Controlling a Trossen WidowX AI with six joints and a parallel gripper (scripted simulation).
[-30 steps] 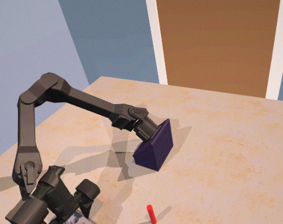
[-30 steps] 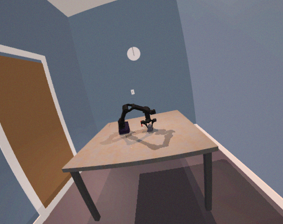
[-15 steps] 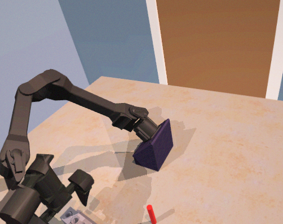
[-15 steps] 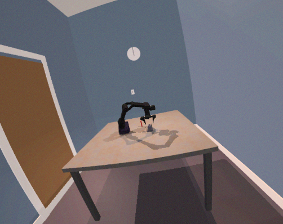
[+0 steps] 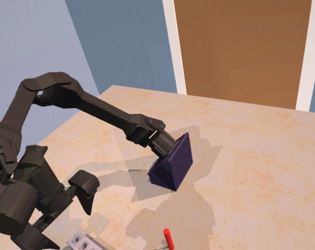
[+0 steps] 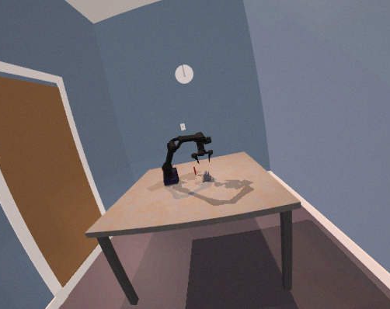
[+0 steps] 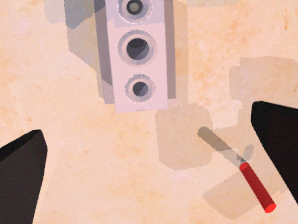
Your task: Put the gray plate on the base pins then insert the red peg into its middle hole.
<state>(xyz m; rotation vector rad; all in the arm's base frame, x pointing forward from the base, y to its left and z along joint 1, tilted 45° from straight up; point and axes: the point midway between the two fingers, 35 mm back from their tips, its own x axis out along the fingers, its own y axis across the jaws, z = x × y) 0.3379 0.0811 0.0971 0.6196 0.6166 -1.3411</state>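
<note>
My gripper tip is 15 cm to the right of the red peg, 13 cm past it and 10 cm above it. The rest, counted from my gripper tip: base 13 cm below, 2 cm to the right; gray plate 10 cm below, 2 cm to the right.
</note>
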